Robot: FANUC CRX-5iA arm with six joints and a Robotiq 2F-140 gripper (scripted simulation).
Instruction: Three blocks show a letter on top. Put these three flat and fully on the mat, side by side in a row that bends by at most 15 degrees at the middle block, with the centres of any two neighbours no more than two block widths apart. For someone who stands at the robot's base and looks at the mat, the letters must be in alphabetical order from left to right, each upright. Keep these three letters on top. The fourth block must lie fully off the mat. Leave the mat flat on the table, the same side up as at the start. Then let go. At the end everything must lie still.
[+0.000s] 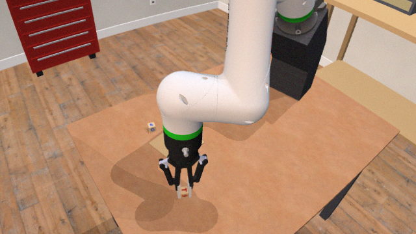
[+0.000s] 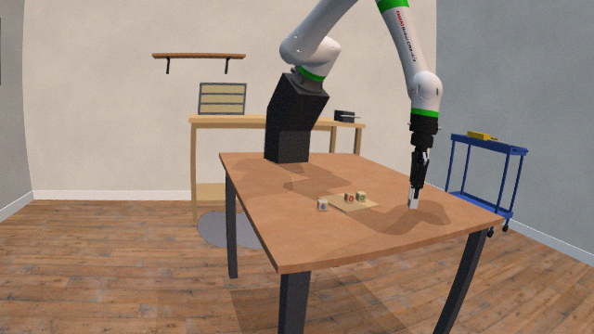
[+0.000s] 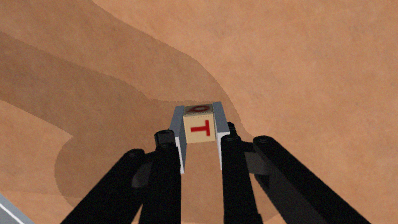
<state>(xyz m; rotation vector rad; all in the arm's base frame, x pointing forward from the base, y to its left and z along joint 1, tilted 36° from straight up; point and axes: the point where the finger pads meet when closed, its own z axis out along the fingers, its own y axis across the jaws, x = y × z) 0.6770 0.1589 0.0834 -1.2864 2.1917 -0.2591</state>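
Right now my hand is 90 mm past the tan mat, 190 mm to the left of it and 30 mm above it.
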